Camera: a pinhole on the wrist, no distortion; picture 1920 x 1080 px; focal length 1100.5 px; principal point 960.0 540.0 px. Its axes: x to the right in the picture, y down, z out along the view. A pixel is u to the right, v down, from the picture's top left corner.
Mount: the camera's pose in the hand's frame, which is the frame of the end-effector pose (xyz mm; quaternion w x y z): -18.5 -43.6 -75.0 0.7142 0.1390 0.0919 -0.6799
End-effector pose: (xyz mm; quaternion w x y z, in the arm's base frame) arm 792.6 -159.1 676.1 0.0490 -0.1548 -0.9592 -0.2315
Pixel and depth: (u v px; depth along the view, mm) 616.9 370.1 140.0
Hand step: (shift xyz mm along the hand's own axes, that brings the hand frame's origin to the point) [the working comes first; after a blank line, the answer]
In the camera's frame: -43.6 -21.6 140.0

-50.7 -48.4 69.6
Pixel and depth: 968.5 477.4 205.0
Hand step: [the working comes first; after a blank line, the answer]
In the camera's frame: 1.6 -11.7 205.0

-41.9 -111.8 117.3
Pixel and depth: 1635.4 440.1 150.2
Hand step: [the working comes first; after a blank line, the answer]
In the camera's frame: 92.2 -13.6 150.2

-35.4 -179.8 36.3
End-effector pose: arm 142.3 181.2 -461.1 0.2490 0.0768 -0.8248 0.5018
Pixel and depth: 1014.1 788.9 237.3
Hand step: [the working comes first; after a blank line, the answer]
In the camera's frame: 11.7 53.7 237.3

22.0 -129.4 149.3
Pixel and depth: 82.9 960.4 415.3
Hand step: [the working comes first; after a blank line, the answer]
In the camera's frame: -331.0 158.6 415.3

96.2 140.9 434.9
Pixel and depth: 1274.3 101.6 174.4
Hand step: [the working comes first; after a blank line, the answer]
In the camera's frame: 49.8 -69.5 174.4

-94.9 -149.7 68.7
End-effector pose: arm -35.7 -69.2 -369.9 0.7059 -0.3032 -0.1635 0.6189
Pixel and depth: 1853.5 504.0 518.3
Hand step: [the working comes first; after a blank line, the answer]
In the camera's frame: 420.8 -17.0 518.3

-40.6 -609.8 278.5
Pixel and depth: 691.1 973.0 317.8
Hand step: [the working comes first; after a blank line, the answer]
In the camera's frame: -77.7 125.0 317.8

83.2 -68.4 259.2
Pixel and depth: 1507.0 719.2 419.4
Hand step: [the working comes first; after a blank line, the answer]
In the camera's frame: 208.5 68.3 419.4

37.6 -373.8 259.4
